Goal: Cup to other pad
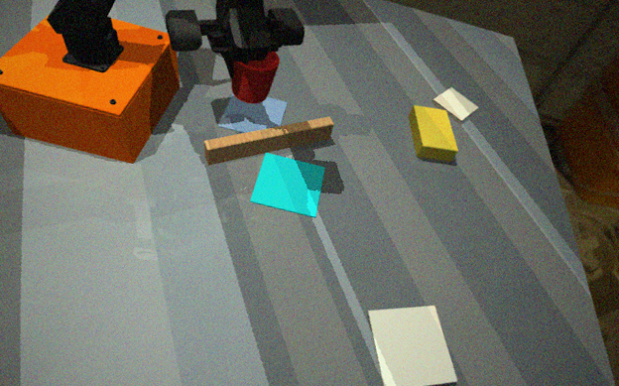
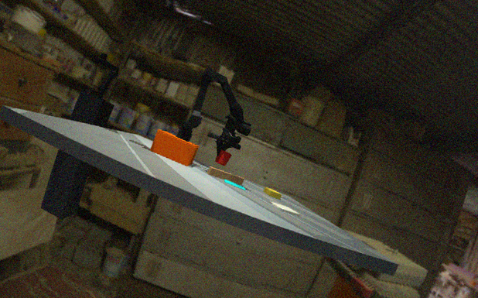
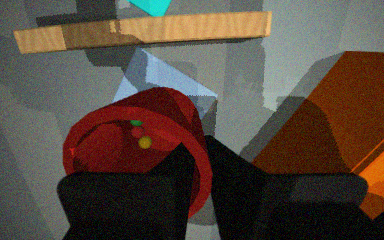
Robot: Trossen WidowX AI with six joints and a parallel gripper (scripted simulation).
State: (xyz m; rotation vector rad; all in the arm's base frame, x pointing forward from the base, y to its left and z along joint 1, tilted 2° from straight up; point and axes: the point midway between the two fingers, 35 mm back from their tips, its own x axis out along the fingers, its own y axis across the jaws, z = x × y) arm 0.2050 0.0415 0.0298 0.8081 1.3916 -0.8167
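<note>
The cyan pad lies 13 cm ahead of my gripper tip, 11 cm to the right of it and 11 cm below it. Round my gripper tip: red cup: 3 cm ahead, 1 cm to the left; pale blue pad: 3 cm ahead, 3 cm to the left, 11 cm below; yellow block: 37 cm ahead, 9 cm to the left, 8 cm below.
</note>
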